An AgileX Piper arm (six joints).
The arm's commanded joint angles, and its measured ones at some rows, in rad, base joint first. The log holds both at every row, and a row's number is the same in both.
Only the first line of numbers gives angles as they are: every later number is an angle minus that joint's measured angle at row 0.
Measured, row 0:
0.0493 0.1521 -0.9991 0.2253 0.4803 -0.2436
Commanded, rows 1 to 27:
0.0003 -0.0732 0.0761 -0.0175 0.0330 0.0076
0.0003 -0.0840 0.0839 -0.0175 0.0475 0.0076
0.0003 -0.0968 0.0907 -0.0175 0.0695 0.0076
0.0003 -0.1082 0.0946 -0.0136 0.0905 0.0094
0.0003 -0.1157 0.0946 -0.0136 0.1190 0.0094
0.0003 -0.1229 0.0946 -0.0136 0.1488 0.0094
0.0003 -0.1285 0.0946 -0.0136 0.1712 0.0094
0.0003 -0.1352 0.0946 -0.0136 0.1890 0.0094
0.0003 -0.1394 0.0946 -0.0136 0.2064 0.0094
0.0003 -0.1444 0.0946 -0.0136 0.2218 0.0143
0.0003 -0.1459 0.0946 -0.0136 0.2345 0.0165
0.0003 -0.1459 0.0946 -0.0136 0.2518 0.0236
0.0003 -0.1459 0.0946 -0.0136 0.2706 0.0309
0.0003 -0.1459 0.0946 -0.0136 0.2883 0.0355
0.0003 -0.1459 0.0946 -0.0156 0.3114 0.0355
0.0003 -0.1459 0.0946 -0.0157 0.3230 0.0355
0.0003 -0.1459 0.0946 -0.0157 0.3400 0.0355
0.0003 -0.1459 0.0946 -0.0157 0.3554 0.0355
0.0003 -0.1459 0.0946 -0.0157 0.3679 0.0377
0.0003 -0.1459 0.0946 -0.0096 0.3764 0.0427
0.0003 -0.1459 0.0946 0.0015 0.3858 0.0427
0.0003 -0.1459 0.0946 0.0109 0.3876 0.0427
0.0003 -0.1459 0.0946 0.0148 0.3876 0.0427
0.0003 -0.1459 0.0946 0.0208 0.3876 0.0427
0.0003 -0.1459 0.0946 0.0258 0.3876 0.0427
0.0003 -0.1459 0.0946 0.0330 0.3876 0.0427
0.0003 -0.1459 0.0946 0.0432 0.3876 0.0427
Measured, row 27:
0.0000 -0.1424 0.0887 0.0123 0.3776 0.0371
